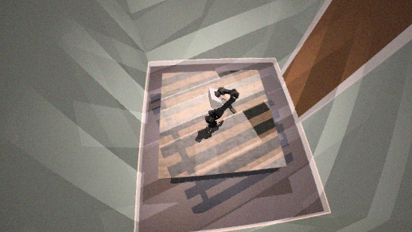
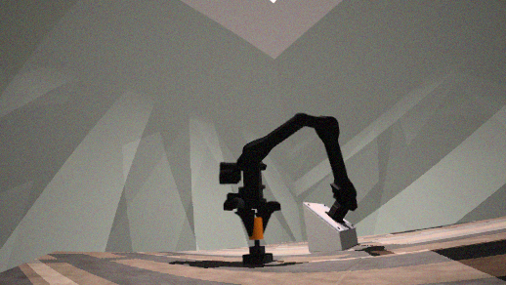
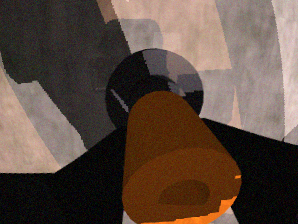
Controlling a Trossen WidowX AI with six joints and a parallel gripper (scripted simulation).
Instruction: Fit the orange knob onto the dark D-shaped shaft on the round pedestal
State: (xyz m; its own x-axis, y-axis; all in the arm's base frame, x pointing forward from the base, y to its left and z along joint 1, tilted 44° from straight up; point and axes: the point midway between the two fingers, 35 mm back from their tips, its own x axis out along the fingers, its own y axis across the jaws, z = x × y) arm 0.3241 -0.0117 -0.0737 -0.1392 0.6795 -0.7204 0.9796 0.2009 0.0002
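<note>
My gripper tip is 2 cm below the orange knob. Also, from my gripper tip: dark round pedestal 4 cm below.
</note>
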